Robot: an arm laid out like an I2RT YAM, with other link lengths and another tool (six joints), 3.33 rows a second.
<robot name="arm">
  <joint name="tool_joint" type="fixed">
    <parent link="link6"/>
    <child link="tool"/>
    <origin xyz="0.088 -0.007 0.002" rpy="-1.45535 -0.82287 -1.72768"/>
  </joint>
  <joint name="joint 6" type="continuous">
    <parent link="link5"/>
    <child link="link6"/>
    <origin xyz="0.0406 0 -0.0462" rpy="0 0 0"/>
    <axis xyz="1 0 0"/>
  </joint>
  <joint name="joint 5" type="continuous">
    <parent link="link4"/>
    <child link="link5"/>
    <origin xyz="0.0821 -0.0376 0.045" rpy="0 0 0"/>
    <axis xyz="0 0 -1"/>
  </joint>
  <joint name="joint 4" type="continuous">
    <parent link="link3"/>
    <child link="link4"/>
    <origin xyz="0.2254 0.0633 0.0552" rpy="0 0 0"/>
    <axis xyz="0 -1 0"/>
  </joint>
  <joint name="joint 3" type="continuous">
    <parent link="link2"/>
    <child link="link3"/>
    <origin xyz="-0.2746 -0.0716 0" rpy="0 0 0"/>
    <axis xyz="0 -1 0"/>
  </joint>
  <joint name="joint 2" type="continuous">
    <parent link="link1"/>
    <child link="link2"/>
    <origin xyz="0.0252 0.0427 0.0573" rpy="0 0 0"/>
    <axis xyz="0 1 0"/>
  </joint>
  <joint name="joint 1" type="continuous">
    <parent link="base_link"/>
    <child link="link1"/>
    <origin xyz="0 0 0.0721" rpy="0 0 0"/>
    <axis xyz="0 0 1"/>
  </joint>
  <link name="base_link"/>
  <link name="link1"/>
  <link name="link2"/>
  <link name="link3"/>
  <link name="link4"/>
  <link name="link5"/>
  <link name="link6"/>
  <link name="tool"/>
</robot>
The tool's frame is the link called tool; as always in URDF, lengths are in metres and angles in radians. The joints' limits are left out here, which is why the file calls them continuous.
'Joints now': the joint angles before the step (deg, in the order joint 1, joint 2, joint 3, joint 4, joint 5, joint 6). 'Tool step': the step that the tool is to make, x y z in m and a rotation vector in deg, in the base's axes. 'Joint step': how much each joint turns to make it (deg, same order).
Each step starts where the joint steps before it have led.
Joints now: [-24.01 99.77 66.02 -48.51 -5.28 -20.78]
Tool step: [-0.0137 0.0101 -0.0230 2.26 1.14 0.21]
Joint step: [0.01 0.00 -5.98 4.01 -1.61 -0.01]
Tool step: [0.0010 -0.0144 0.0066 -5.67 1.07 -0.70]
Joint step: [-0.01 -0.21 1.46 -0.34 5.66 0.06]
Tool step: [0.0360 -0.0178 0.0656 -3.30 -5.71 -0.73]
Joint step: [0.05 -0.30 15.36 -9.09 0.82 0.64]
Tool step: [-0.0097 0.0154 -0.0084 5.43 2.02 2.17]
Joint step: [-0.01 0.08 -1.20 -2.83 -4.49 -1.30]
